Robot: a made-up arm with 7 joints. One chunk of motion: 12 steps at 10 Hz.
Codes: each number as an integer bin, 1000 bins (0 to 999) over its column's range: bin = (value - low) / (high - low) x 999, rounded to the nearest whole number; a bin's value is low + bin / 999 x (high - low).
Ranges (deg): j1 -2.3..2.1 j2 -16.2..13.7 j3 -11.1..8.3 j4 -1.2..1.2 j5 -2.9..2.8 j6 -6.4..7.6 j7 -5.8..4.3
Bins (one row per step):
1: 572 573 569 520 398 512 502
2: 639 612 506 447 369 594 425
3: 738 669 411 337 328 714 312
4: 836 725 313 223 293 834 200
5: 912 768 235 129 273 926 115
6: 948 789 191 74 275 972 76
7: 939 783 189 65 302 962 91
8: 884 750 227 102 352 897 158
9: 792 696 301 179 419 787 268
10: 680 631 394 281 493 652 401
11: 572 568 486 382 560 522 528
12: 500 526 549 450 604 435 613
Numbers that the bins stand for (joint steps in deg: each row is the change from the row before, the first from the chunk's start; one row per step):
1: 0.219 0.950 -0.050 0.049 -0.629 0.775 -0.725
2: 0.514 2.117 -1.274 -0.126 -0.795 1.924 -1.503
3: 0.950 3.823 -3.119 -0.390 -1.029 3.606 -2.646
4: 1.382 5.499 -5.022 -0.664 -1.228 5.288 -3.778
5: 1.717 6.786 -6.536 -0.890 -1.342 6.577 -4.637
6: 1.875 7.415 -7.391 -1.022 -1.331 7.222 -5.032
7: 1.836 7.235 -7.430 -1.044 -1.177 7.081 -4.880
8: 1.593 6.247 -6.692 -0.955 -0.892 6.171 -4.203
9: 1.188 4.631 -5.255 -0.770 -0.509 4.629 -3.090
10: 0.695 2.686 -3.449 -0.525 -0.087 2.737 -1.746
11: 0.219 0.800 -1.662 -0.282 0.295 0.915 -0.462
12: -0.098 -0.457 -0.439 -0.119 0.546 -0.304 0.397

